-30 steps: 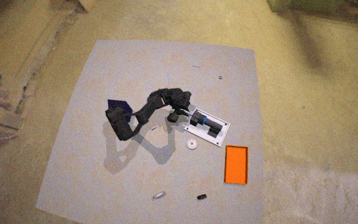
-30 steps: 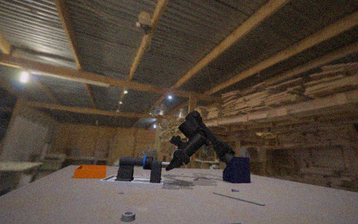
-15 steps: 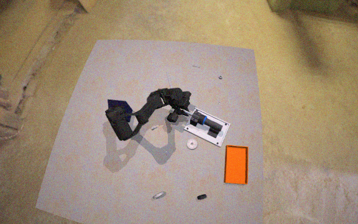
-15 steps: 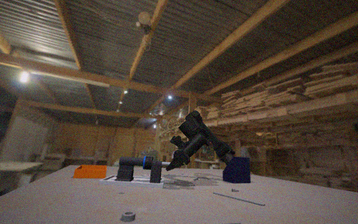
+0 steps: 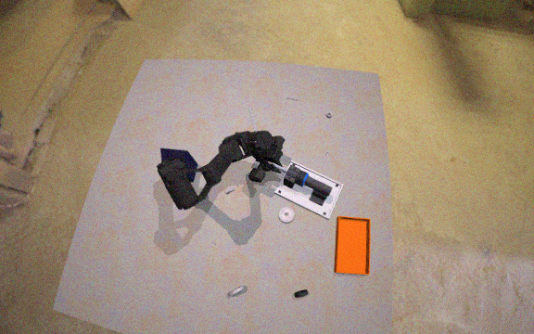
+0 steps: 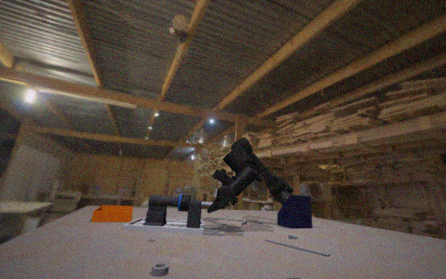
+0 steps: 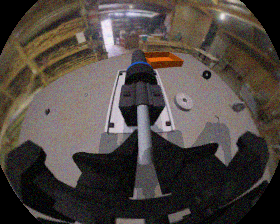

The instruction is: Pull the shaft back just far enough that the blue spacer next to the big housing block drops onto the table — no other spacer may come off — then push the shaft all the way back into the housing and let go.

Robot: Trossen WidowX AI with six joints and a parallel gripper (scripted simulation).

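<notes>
My gripper tip is now 5 cm short of the shaft, 2 cm to the left of it and 2 cm below it. The rest, counted from my gripper tip: blue spacer 9 cm ahead, 3 cm to the right, 2 cm above; grey cylinder 12 cm behind, 44 cm to the right, 2 cm below; orange tray 28 cm ahead, 25 cm to the right, 5 cm below.
</notes>
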